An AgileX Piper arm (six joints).
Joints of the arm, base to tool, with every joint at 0 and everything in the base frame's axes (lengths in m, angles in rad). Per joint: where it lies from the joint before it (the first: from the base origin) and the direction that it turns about. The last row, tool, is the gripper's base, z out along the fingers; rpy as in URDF.
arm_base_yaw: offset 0 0 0.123 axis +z
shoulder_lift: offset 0 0 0 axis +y
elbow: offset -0.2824 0 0.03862 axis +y
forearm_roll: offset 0.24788 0 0.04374 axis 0.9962 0 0.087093
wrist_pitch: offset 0 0 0 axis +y
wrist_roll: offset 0.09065 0 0.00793 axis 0.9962 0 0.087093
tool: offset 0 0 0 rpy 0 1.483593 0
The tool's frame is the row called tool.
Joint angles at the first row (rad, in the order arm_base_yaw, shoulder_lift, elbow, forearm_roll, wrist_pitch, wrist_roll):
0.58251, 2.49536, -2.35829, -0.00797, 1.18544, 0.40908
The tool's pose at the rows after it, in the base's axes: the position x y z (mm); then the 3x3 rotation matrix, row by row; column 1 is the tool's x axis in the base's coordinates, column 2 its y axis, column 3 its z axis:
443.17 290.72 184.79; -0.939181 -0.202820 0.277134; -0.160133 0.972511 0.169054; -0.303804 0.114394 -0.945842
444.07 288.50 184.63; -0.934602 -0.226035 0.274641; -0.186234 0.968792 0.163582; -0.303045 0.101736 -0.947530
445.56 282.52 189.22; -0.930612 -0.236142 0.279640; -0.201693 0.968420 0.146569; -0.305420 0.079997 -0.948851
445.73 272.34 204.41; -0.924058 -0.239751 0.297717; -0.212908 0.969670 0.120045; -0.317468 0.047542 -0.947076
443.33 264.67 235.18; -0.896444 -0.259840 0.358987; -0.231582 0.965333 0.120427; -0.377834 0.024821 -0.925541
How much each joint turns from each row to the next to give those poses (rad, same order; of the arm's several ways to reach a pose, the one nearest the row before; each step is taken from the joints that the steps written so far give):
0.00001, 0.00165, 0.00000, -0.00419, 0.00343, -0.01153
-0.00411, -0.00002, 0.00006, -0.00200, 0.00528, -0.02939
-0.00857, -0.01036, 0.00187, -0.01521, 0.01364, -0.01892
-0.01164, -0.03447, 0.00826, -0.02989, 0.02455, -0.01506
-0.00479, -0.05974, 0.00145, -0.03222, 0.00211, -0.02514

